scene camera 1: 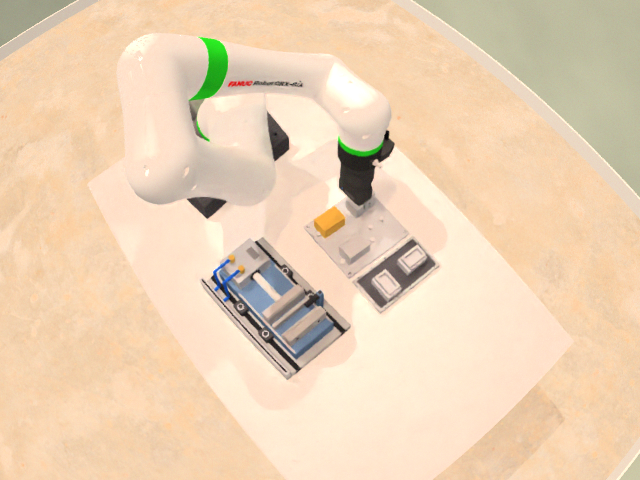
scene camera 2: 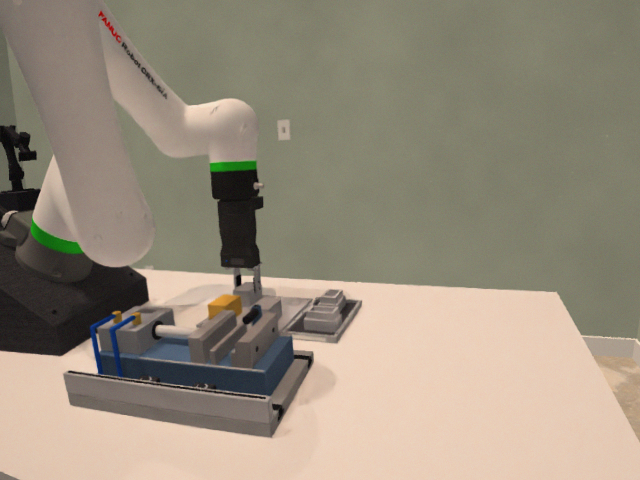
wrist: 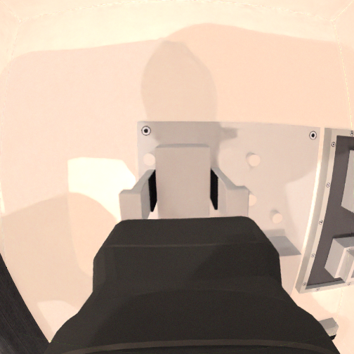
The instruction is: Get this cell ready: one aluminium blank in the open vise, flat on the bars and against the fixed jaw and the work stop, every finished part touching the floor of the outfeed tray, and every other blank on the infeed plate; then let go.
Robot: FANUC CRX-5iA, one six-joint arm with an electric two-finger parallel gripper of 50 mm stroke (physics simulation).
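Frame: origin at the arm's base, x left, y back, z up, level; metres.
Where they show: gripper, fingertip midpoint: (scene camera 1: 360, 201) (scene camera 2: 248, 291); arm's base at its link origin: (scene camera 2: 54, 260).
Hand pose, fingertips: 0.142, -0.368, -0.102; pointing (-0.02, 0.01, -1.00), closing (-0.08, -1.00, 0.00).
Note:
Things, the pixels of their top centre, and the offset from my fingertips, as dx, dy, dz.
- grey aluminium blank at its top centre: (scene camera 2: 247, 286) (scene camera 1: 360, 198) -0.002, +0.000, +0.013
- infeed plate at its top centre: (scene camera 2: 257, 310) (scene camera 1: 357, 229) -0.053, -0.039, -0.023
- grey blank at its top centre: (scene camera 2: 265, 303) (scene camera 1: 354, 245) -0.102, -0.075, +0.013
- vise at its top centre: (scene camera 2: 189, 320) (scene camera 1: 270, 291) -0.327, -0.044, +0.068
- orange block at its top centre: (scene camera 2: 224, 300) (scene camera 1: 329, 218) -0.092, +0.014, +0.013
- work stop at its top centre: (scene camera 2: 250, 312) (scene camera 1: 311, 299) -0.279, -0.116, +0.065
My gripper (scene camera 1: 360, 204) (scene camera 2: 247, 289) (wrist: 182, 181) is shut on a grey aluminium blank (scene camera 1: 354, 210) (scene camera 2: 245, 295) (wrist: 183, 175), with a finger on each side; the blank stands at a corner of the infeed plate (scene camera 1: 390, 228) (wrist: 292, 175). Another grey blank (scene camera 1: 354, 249) (scene camera 2: 270, 305) is on the plate. The vise (scene camera 1: 273, 276) (scene camera 2: 191, 369) is open, with no blank between its moving jaw (scene camera 1: 284, 303) (scene camera 2: 206, 338) and fixed jaw (scene camera 1: 303, 326) (scene camera 2: 253, 341). Two finished parts (scene camera 1: 386, 284) (scene camera 1: 412, 259) (scene camera 2: 323, 319) (scene camera 2: 332, 297) lie apart in the outfeed tray (scene camera 1: 410, 289) (wrist: 322, 205).
An orange block (scene camera 1: 329, 222) (scene camera 2: 224, 305) stands on the infeed plate near the held blank. Small round pins (wrist: 254, 159) (wrist: 276, 216) stick up from the plate. The work stop (scene camera 1: 316, 298) (scene camera 2: 252, 314) is at the vise's side facing the plate. Blue hoses (scene camera 1: 222, 273) (scene camera 2: 112, 341) rise at the vise's rear.

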